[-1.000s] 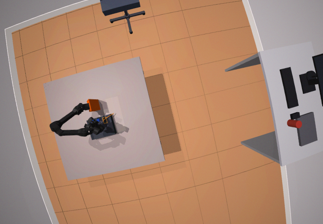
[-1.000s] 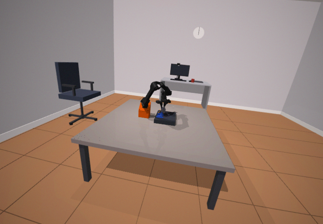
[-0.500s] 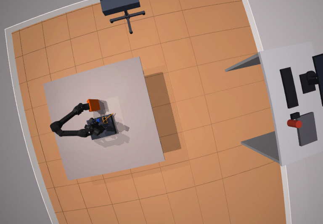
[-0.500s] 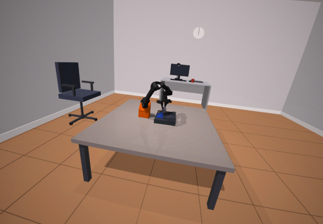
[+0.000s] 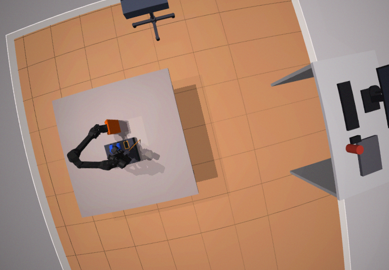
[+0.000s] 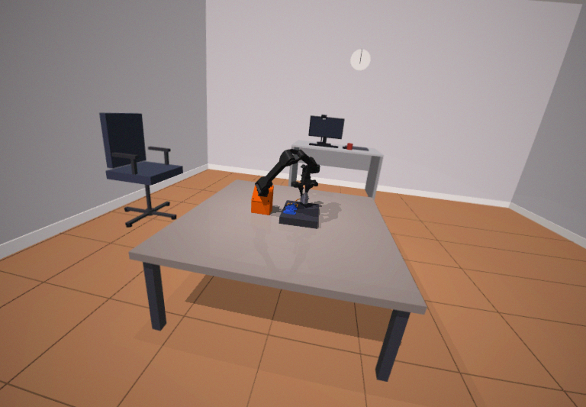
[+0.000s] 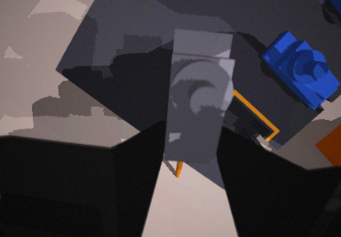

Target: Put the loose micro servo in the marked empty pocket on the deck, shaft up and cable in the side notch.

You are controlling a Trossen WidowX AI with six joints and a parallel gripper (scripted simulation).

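My gripper tip is now 40 mm short of the dark robot deck, 90 mm to the left of it and 100 mm above it.
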